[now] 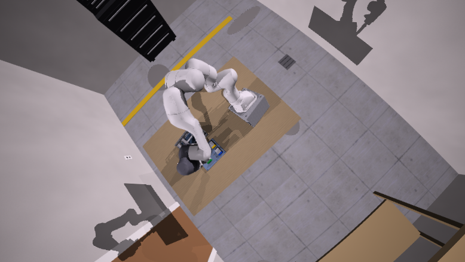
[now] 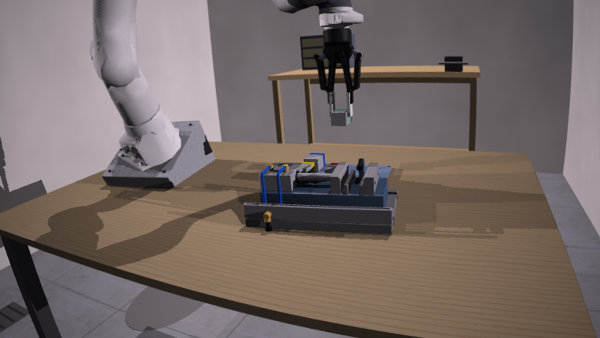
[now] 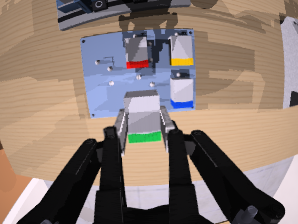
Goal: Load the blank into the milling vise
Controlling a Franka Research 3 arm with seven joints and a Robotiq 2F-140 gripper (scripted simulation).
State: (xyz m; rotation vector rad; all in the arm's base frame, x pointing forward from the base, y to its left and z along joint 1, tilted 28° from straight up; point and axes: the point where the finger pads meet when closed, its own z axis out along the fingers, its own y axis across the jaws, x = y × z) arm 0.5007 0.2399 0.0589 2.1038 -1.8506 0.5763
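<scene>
The green-ended blank lies 4 cm below my hand. Round my hand: blue-ended blank (17 cm below, 9 cm behind, 1 cm to the right); red-ended blank (17 cm below, 9 cm to the right, 1 cm ahead); blue infeed plate (19 cm below, 4 cm to the right, 1 cm ahead).
</scene>
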